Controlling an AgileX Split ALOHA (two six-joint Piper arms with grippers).
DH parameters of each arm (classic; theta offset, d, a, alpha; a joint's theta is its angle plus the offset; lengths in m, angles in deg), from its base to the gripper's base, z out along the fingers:
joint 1: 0 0.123 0 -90
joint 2: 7.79 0 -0.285 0
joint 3: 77.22 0 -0.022 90
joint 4: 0 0.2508 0 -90
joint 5: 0 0 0.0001 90
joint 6: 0 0.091 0 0
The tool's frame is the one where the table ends.
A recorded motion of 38 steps. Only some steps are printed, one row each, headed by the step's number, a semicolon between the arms.
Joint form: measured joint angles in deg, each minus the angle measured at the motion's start. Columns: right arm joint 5, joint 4, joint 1, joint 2, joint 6, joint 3; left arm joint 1, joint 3, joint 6, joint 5, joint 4, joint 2.
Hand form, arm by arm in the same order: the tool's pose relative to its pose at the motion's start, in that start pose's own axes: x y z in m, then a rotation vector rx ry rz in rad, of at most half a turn. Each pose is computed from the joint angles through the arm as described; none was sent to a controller.
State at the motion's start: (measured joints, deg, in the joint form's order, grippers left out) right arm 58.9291 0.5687 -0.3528 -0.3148 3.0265 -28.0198; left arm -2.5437 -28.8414 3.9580 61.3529 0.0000 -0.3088
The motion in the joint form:
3: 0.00 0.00 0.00 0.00 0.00 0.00; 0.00 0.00 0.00 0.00 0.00 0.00
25: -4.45 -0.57 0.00 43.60 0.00 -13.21; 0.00 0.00 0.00 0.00 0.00 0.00
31: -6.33 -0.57 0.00 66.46 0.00 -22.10; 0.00 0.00 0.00 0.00 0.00 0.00
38: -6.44 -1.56 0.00 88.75 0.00 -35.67; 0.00 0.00 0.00 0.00 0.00 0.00
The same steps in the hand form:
3: 0.0000 0.0000 0.0000 0.0000 0.0000 0.0000; 0.0000 0.0000 0.0000 0.0000 0.0000 0.0000
25: -0.0844 0.0032 0.1036 0.0334 0.4516 -0.0031; 0.0000 0.0000 0.0000 0.0000 0.0000 0.0000
31: -0.1037 0.0036 0.1886 0.0449 0.6623 -0.0021; 0.0000 0.0000 0.0000 0.0000 0.0000 0.0000
38: -0.1127 0.0021 0.2843 0.0617 0.8119 -0.0169; 0.0000 0.0000 0.0000 0.0000 0.0000 0.0000

